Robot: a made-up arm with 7 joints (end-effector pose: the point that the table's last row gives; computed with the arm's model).
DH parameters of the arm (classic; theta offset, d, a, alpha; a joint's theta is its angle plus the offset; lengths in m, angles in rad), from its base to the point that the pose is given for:
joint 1: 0 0.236 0 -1.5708
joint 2: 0 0 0 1.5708
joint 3: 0 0.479 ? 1.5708
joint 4: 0 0 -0.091 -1.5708
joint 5: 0 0.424 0 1.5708
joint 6: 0 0 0.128 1.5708
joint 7: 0 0 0 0
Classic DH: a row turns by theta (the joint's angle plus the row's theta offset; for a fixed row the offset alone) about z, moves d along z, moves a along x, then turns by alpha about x.
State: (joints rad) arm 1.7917 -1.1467 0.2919 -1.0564 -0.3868 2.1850 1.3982
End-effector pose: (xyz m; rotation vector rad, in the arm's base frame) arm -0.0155 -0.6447 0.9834 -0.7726 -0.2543 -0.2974
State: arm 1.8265 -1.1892 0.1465 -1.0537 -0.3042 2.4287 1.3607
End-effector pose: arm 0.0830 -0.6733 0.9486 -0.5346 -0.1473 -0.2218
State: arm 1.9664 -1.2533 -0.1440 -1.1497 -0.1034 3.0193 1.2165
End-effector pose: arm 0.3067 -0.6260 0.8639 -0.0781 0.1291 -0.1050
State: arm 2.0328 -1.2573 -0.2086 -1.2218 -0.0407 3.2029 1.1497
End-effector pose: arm 0.3655 -0.5664 0.8506 0.0004 0.2154 -0.0737
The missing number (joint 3, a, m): 0.069
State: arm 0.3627 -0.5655 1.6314 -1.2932 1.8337 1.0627 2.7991
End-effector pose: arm -0.6343 0.3479 0.8013 1.9827 -0.1632 -0.5970
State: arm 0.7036 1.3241 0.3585 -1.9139 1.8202 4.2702 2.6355
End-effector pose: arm 0.3468 0.4064 -0.0226 0.5138 2.4586 -0.8743
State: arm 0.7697 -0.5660 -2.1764 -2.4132 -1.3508 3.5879 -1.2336
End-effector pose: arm 0.0836 -0.4676 0.4005 1.9081 1.1274 0.6850
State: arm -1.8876 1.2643 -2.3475 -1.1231 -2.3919 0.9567 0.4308
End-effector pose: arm -0.5076 -0.5561 0.8458 -1.4783 1.5380 -1.9948
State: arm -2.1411 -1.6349 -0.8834 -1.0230 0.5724 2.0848 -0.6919
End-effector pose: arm 0.1718 0.9538 0.4390 -0.1190 -0.4643 0.8912
